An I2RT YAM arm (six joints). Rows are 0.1 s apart.
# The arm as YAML. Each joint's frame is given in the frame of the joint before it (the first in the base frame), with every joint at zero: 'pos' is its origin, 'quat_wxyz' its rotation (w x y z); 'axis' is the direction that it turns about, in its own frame. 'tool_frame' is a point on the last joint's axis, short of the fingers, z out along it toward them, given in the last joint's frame.
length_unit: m
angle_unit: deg
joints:
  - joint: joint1
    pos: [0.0, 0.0, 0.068]
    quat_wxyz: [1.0, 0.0, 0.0, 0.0]
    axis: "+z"
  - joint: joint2
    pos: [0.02, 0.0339, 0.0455]
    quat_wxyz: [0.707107, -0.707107, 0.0, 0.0]
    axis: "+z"
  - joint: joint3
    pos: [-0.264, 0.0, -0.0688]
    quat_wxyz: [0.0, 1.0, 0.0, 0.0]
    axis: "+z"
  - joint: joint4
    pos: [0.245, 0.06, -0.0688]
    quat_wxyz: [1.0, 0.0, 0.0, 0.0]
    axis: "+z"
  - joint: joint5
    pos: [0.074, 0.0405, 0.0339]
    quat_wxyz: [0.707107, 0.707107, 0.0, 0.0]
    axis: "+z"
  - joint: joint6
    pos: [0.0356, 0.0, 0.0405]
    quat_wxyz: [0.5, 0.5, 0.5, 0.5]
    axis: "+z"
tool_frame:
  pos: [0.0, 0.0, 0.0]
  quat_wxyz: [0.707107, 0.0, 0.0, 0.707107]
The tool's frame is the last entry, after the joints.
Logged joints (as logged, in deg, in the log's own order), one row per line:
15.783 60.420 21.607 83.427 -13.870 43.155
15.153 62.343 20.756 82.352 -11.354 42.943
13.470 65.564 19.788 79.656 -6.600 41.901
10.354 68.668 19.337 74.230 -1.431 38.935
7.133 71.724 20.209 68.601 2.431 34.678
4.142 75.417 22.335 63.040 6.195 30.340
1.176 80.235 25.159 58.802 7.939 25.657
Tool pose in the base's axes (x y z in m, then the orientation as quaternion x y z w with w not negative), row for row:
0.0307 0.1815 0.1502 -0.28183 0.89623 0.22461 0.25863
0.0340 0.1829 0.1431 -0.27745 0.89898 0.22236 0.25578
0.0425 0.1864 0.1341 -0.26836 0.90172 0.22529 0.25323
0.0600 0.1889 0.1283 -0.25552 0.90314 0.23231 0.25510
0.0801 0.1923 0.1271 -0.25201 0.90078 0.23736 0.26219
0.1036 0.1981 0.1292 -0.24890 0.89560 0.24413 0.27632
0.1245 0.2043 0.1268 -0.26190 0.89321 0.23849 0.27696
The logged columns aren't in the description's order. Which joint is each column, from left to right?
Columns, left to right: joint5, joint2, joint3, joint1, joint4, joint6.
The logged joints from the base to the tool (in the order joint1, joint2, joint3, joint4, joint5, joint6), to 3 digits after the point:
83.427 60.420 21.607 -13.870 15.783 43.155
82.352 62.343 20.756 -11.354 15.153 42.943
79.656 65.564 19.788 -6.600 13.470 41.901
74.230 68.668 19.337 -1.431 10.354 38.935
68.601 71.724 20.209 2.431 7.133 34.678
63.040 75.417 22.335 6.195 4.142 30.340
58.802 80.235 25.159 7.939 1.176 25.657

